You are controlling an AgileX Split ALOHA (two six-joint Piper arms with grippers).
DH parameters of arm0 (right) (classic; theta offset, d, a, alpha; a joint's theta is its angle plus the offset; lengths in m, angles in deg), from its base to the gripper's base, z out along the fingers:
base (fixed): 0 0 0 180
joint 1: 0 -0.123 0 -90
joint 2: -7.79 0 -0.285 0
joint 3: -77.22 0 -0.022 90
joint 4: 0 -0.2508 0 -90
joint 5: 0 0 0.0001 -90
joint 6: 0 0.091 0 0
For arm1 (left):
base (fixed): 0 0 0 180
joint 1: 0 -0.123 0 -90
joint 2: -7.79 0 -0.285 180
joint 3: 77.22 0 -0.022 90
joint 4: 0 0.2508 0 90
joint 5: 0 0 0.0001 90
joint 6: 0 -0.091 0 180
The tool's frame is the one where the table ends.
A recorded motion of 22 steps. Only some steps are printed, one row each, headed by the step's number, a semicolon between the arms.
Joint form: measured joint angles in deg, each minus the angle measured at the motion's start. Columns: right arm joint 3, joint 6, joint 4, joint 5, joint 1, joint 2; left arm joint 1, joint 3, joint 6, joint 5, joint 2, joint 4.
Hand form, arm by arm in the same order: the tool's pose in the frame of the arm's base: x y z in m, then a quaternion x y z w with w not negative. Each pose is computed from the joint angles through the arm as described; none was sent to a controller.
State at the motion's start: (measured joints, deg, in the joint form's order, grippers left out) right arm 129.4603 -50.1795 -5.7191 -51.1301 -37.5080 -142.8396; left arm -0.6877 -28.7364 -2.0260 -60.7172 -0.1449 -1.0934
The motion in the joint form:
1: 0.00 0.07 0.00 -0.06 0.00 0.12; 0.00 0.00 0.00 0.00 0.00 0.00
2: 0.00 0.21 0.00 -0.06 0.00 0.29; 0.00 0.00 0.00 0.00 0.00 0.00
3: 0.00 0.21 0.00 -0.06 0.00 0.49; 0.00 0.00 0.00 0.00 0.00 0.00
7: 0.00 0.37 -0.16 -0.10 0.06 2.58; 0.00 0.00 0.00 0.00 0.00 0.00
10: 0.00 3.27 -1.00 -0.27 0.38 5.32; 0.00 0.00 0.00 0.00 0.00 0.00
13: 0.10 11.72 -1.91 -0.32 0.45 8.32; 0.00 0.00 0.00 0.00 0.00 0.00
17: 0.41 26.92 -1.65 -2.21 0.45 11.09; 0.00 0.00 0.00 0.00 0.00 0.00
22: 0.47 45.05 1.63 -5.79 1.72 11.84; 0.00 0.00 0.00 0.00 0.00 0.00
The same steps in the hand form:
1: 0.4285 0.3378 0.1709 -0.65260 0.70910 0.01659 0.26648; -0.0046 -0.0016 0.2778 0.01032 0.85316 0.00282 0.52154
2: 0.4284 0.3377 0.1725 -0.65151 0.70957 0.01679 0.26788; -0.0046 -0.0016 0.2778 0.01032 0.85316 0.00282 0.52154
3: 0.4283 0.3376 0.1744 -0.65125 0.70918 0.01664 0.26955; -0.0046 -0.0016 0.2778 0.01032 0.85316 0.00282 0.52154
7: 0.4267 0.3360 0.1943 -0.64669 0.70660 0.01667 0.28677; -0.0046 -0.0016 0.2778 0.01032 0.85316 0.00282 0.52154
10: 0.4245 0.3318 0.2201 -0.62087 0.72023 0.02860 0.30815; -0.0046 -0.0016 0.2778 0.01032 0.85316 0.00282 0.52154
13: 0.4196 0.3287 0.2488 -0.55933 0.75799 0.05877 0.33037; -0.0046 -0.0016 0.2778 0.01032 0.85316 0.00282 0.52154
17: 0.4127 0.3234 0.2741 -0.45543 0.82072 0.10186 0.32959; -0.0046 -0.0016 0.2778 0.01032 0.85316 0.00282 0.52154
22: 0.4168 0.3072 0.2773 -0.32284 0.89108 0.11713 0.29670; -0.0046 -0.0016 0.2778 0.01032 0.85316 0.00282 0.52154

